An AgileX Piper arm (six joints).
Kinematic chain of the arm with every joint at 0, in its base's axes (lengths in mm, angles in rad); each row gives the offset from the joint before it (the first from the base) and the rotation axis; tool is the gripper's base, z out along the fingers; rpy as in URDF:
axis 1: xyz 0 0 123 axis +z
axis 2: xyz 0 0 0 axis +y
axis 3: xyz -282.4 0 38.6 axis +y
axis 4: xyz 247.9 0 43.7 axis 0.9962 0 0.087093
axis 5: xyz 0 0 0 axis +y
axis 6: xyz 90.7 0 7.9 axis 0.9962 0 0.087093
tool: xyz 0 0 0 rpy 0 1.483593 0
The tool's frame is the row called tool.
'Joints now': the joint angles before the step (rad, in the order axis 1, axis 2, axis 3, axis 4, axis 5, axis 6). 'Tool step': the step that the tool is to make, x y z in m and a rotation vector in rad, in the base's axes. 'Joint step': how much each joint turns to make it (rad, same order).
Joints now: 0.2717, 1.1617, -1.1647, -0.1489, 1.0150, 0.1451
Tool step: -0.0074, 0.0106, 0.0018, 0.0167, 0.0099, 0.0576
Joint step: 0.0462, -0.0134, 0.0000, 0.0271, 0.0165, -0.0139
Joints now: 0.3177, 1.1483, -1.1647, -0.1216, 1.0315, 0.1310
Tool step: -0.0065, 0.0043, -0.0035, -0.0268, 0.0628, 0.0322
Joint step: 0.0292, 0.0000, 0.0000, 0.0019, 0.0672, -0.0133
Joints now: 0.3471, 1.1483, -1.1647, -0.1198, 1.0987, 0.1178
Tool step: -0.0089, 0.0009, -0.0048, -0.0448, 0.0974, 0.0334
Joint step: 0.0184, 0.0000, 0.0001, 0.0062, 0.1042, -0.0308
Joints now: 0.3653, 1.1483, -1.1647, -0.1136, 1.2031, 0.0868
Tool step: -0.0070, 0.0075, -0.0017, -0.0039, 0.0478, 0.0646
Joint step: 0.0352, -0.0016, 0.0001, 0.0289, 0.0443, -0.0343
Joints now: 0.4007, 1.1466, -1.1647, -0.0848, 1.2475, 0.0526
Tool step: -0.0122, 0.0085, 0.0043, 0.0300, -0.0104, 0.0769
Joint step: 0.0491, -0.0314, 0.0060, 0.0345, 0.0019, -0.0265
